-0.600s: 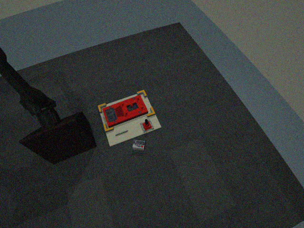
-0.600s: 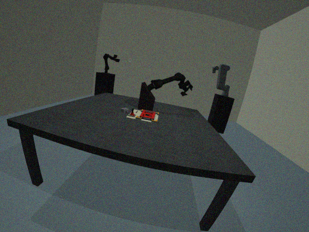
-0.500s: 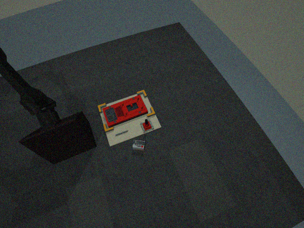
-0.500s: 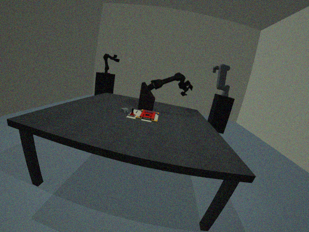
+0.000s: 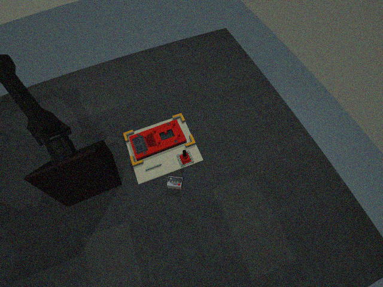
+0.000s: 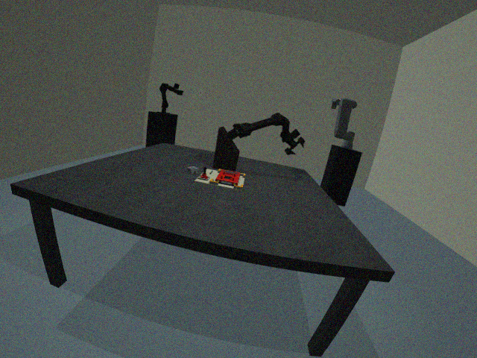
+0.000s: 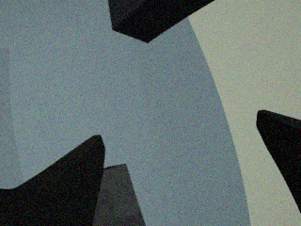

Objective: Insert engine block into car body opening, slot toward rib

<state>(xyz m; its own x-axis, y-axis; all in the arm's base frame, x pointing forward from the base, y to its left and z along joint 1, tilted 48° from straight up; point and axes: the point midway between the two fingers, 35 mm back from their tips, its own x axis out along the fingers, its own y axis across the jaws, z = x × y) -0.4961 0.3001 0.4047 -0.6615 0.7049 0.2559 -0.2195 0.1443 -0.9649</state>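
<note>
My gripper tip is 880 mm short of the black post, 530 mm to the left of it and 120 mm above it. Also, from my gripper tip: thin grey bar 810 mm ahead, 440 mm to the right, 140 mm below; engine block 820 mm ahead, 610 mm to the right, 140 mm below.
</note>
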